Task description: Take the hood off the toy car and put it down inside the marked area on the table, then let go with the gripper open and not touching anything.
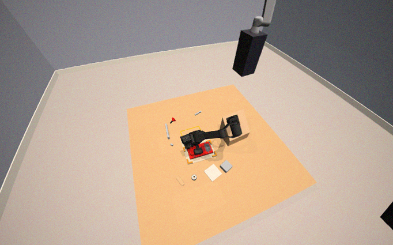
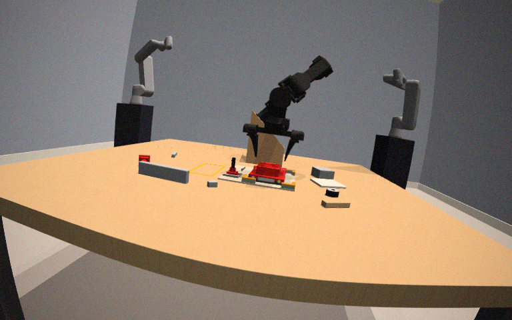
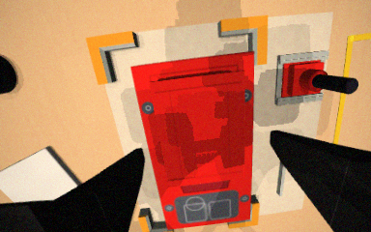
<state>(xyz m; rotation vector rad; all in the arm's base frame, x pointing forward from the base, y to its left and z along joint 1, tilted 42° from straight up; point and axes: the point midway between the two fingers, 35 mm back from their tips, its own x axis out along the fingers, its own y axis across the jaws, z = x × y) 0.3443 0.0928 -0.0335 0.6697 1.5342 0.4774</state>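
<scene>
My gripper tip is now 3 cm above the hood. The rest, counted from my gripper tip: long grey bar (29 cm to the right, 14 cm ahead, 5 cm below).
</scene>
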